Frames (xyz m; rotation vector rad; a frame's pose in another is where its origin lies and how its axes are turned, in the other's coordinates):
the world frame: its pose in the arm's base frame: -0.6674 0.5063 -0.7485 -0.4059 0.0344 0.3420
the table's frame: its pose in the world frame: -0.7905 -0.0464 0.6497 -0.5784 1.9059 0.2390
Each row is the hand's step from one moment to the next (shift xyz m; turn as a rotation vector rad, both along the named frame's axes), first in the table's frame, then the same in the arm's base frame.
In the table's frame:
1: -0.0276 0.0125 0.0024 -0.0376 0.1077 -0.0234
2: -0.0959 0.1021 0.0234 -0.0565 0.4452 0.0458
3: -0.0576 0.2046 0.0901 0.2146 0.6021 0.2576
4: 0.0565 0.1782 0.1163 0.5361 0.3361 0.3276
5: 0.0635 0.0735 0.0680 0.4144 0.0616 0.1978
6: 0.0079 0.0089 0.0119 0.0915 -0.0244 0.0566
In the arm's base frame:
1: -0.0034 0.0272 0.0132 -0.0899 0.0740 0.0006
2: -0.0465 0.1334 0.0148 -0.2965 0.3033 -0.1536
3: -0.0870 0.1936 -0.0907 -0.3226 0.2985 -0.5308
4: -0.0687 0.1119 -0.1767 -0.1294 -0.0380 -0.6997
5: -0.0220 0.0275 -0.1132 0.0136 -0.1631 -0.4334
6: -0.0004 0.0049 -0.0161 0.0399 -0.0507 -0.0895

